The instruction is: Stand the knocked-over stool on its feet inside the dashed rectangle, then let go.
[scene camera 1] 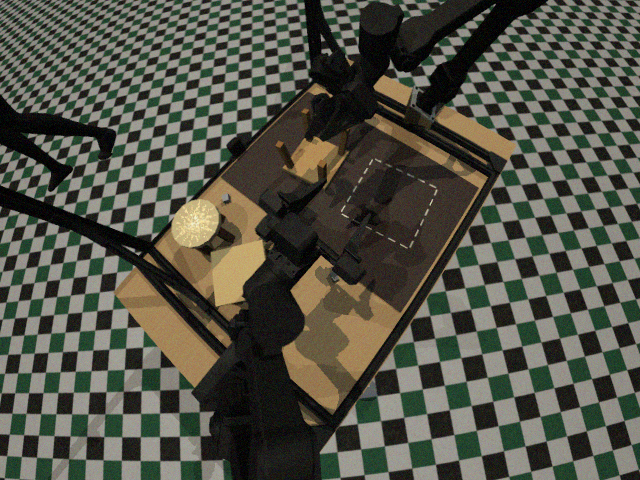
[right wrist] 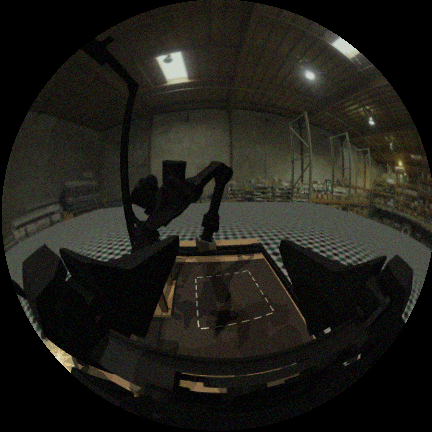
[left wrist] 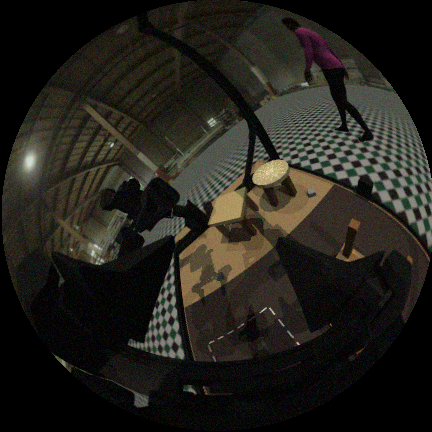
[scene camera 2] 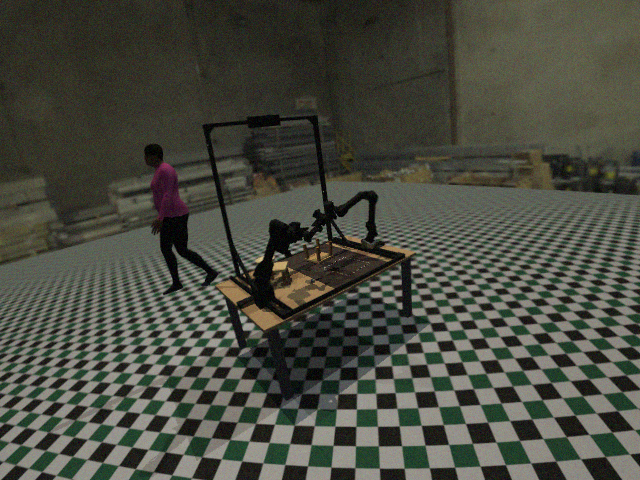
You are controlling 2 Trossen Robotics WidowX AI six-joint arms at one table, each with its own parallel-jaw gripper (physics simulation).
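Pixels of known places: left gripper, fingertip midpoint: (scene camera 1: 312, 139) (right wrist: 139, 243) (left wrist: 227, 242) (scene camera 2: 310, 229); right gripper, fingertip midpoint: (scene camera 1: 347, 196) (right wrist: 230, 243) (left wrist: 126, 247) (scene camera 2: 312, 229); left arm's base at its link origin: (scene camera 1: 424, 103) (right wrist: 205, 238) (scene camera 2: 369, 240); right arm's base at its link origin: (scene camera 1: 236, 393) (left wrist: 185, 211) (scene camera 2: 261, 283).
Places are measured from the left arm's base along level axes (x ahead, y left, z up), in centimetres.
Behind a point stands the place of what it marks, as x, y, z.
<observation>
The knocked-over stool (scene camera 1: 311, 160) @[27.8, -31.0, -5.2] (scene camera 2: 317, 250) @[35.9, -24.4, 3.5] (left wrist: 352, 239) @[31.5, -36.6, 2.6] lies upside down on the dark mat, its pale square seat down and its brown legs pointing up. Part of it also shows in the right wrist view (right wrist: 165, 300) @[35.0, -23.8, -0.3]. It is outside the dashed rectangle (scene camera 1: 409, 247) (left wrist: 268, 308) @[41.9, -17.1, -6.6] (right wrist: 201, 328) @[43.1, -16.6, -6.6], to its left in scene camera 1. My left gripper (scene camera 1: 316, 135) @[40.5, -24.3, 20.6] (left wrist: 227, 242) @[40.5, -24.3, 20.6] is open and empty, above the upper side of the stool in scene camera 1; its fingers hide part of the stool. My right gripper (scene camera 1: 346, 199) @[53.0, -14.5, 24.6] (right wrist: 230, 243) @[53.0, -14.5, 24.6] is open and empty, between the stool and the rectangle in that view.
A round-topped stool (scene camera 1: 195, 223) @[59.7, -52.4, 4.2] (left wrist: 271, 173) @[57.5, -51.1, 4.3] and a square-topped stool (scene camera 1: 235, 273) @[68.7, -36.7, 4.2] (left wrist: 230, 207) @[65.4, -35.4, 4.2] stand on the wooden table at the left in scene camera 1. Small grey blocks (scene camera 1: 225, 197) @[47.1, -53.9, -5.6] (left wrist: 311, 193) @[46.7, -53.2, -5.9] lie nearby. A black frame post (scene camera 2: 221, 196) @[69.9, -70.6, 50.9] rises at the table's side.
</observation>
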